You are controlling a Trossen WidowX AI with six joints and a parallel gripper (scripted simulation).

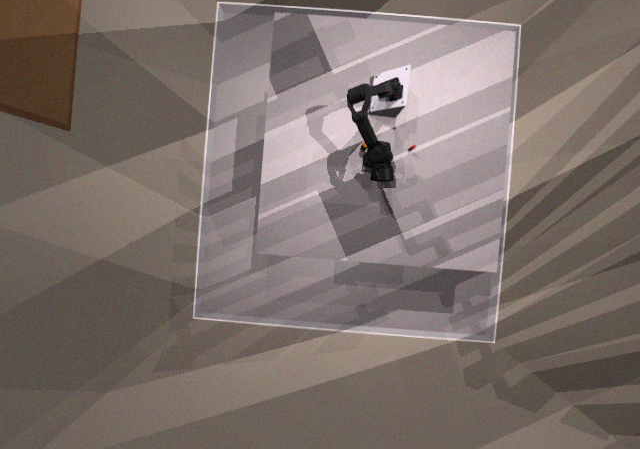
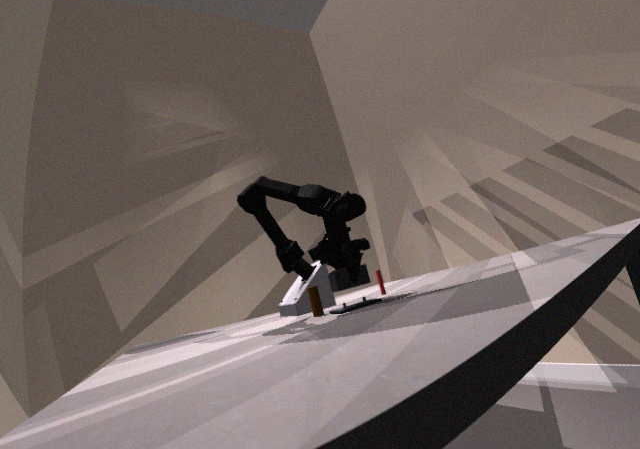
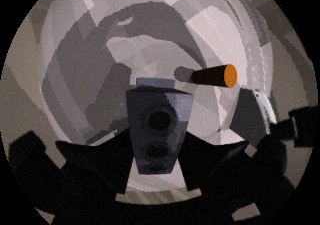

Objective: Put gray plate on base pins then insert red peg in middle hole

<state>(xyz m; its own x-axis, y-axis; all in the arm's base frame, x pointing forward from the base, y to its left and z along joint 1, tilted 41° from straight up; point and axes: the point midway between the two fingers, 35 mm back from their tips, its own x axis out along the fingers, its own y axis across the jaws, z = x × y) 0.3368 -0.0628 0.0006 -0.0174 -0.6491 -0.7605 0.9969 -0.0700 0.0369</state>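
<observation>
Right now my gripper tip is 50 mm above the base. The rest, counted from my gripper tip: orange cylinder (90 mm behind, 70 mm to the right, 20 mm below); gray plate (30 mm above); red peg (180 mm to the left, 110 mm behind, 20 mm below).
</observation>
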